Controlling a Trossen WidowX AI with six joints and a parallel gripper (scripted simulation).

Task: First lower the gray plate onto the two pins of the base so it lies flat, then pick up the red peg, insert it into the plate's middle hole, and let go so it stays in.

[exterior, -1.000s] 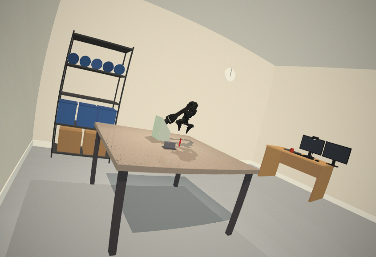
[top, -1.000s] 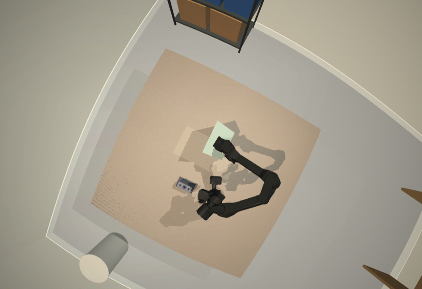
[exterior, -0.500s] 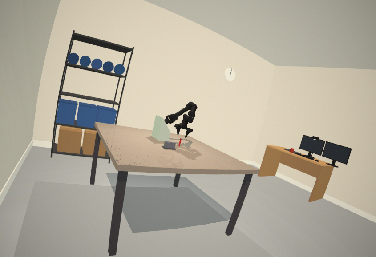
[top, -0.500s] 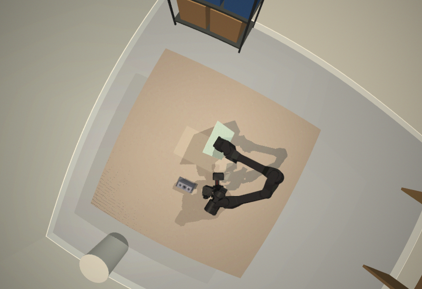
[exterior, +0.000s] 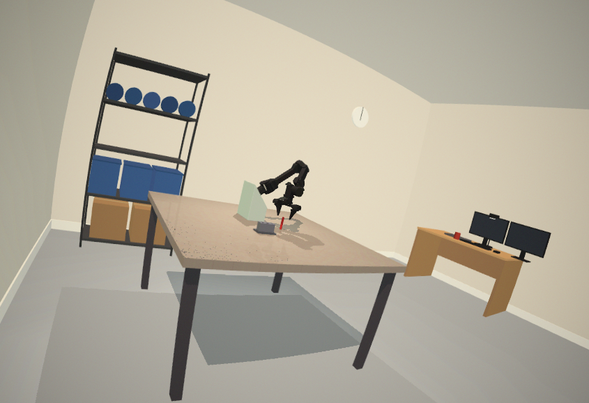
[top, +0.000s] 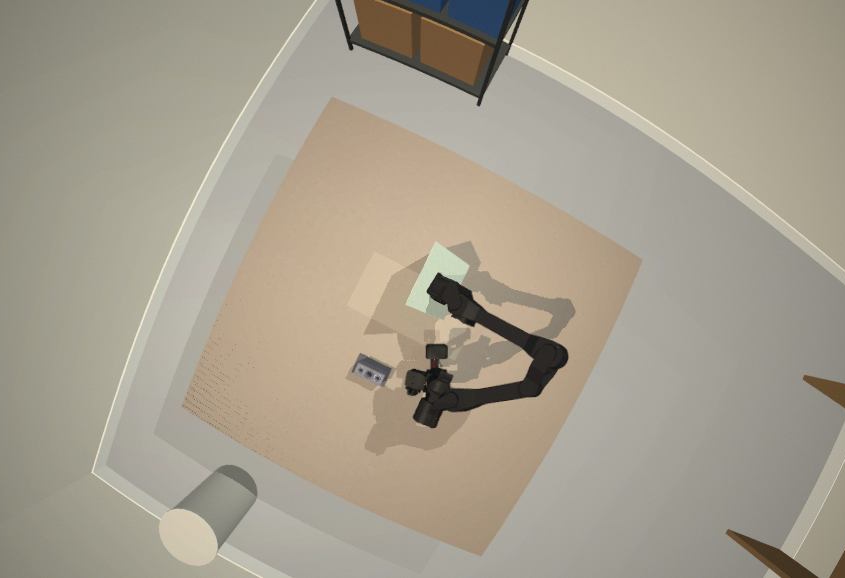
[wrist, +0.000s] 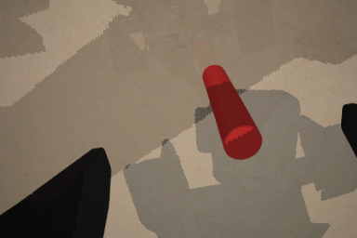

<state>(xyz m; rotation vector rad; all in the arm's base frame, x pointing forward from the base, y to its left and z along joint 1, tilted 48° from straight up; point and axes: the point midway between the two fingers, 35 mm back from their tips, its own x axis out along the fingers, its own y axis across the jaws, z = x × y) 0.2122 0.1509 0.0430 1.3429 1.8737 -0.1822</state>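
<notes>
My gripper tip is 4 cm above the red peg. Round my gripper tip: gray plate: 13 cm ahead, 16 cm to the right, 3 cm below; gray base: 13 cm ahead, 16 cm to the right, 7 cm below.
</notes>
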